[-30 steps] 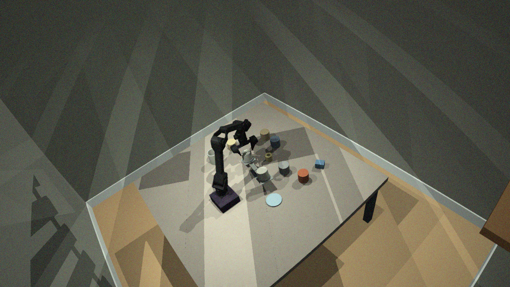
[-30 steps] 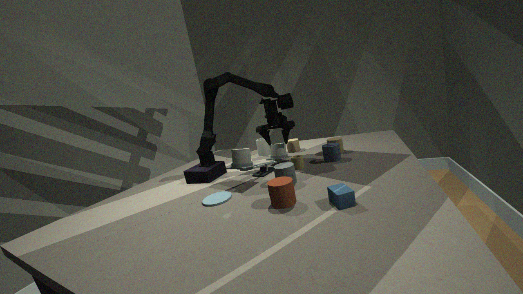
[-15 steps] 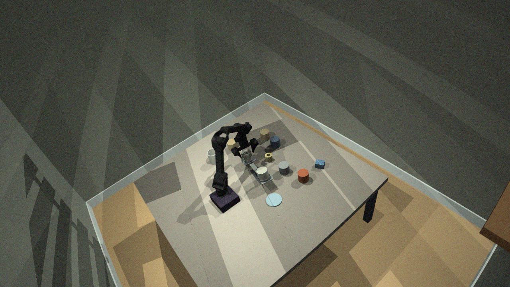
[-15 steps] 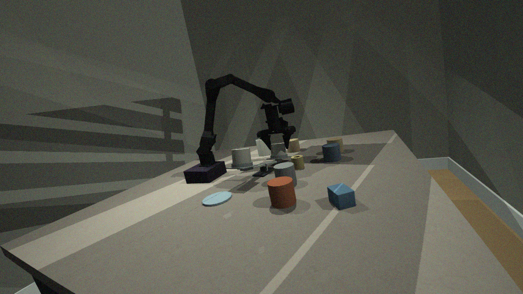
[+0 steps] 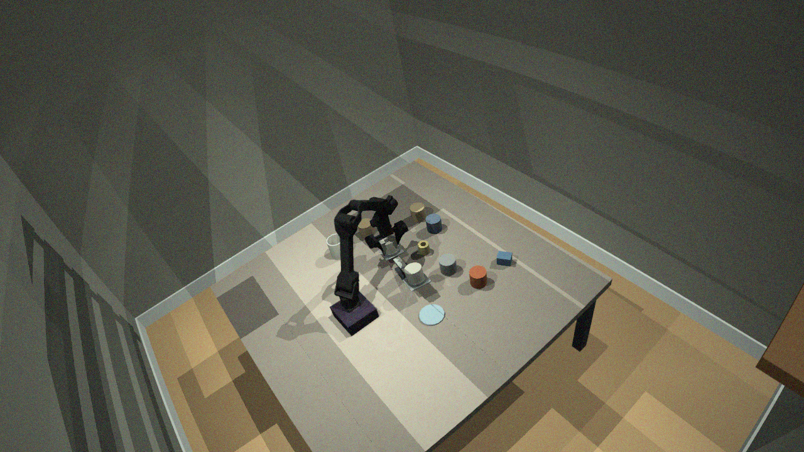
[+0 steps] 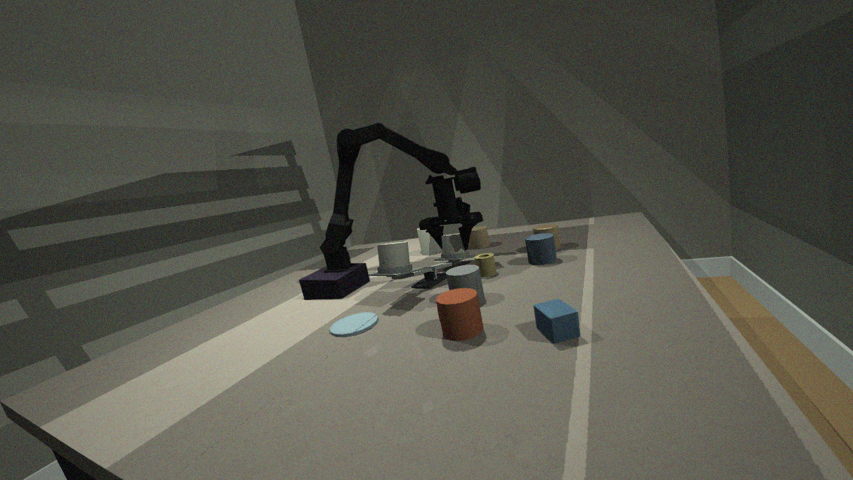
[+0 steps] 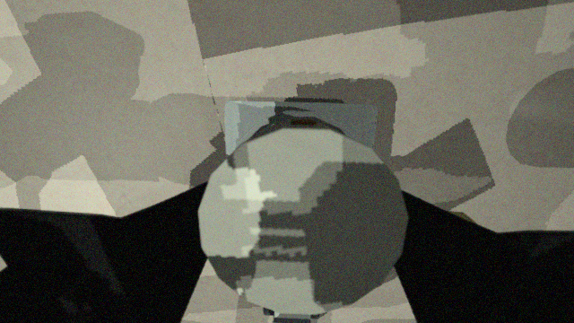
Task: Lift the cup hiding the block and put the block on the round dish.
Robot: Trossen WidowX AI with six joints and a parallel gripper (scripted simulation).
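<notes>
Now: gripper tip 30 mm past the balance, 130 mm to the left of it and 10 mm above it. The rest, counted from my gripper tip: grey block: 10 mm below; then yellow ring: 110 mm ahead, 100 mm to the right, 20 mm below; then pale cup: 20 mm to the left, 10 mm above.
</notes>
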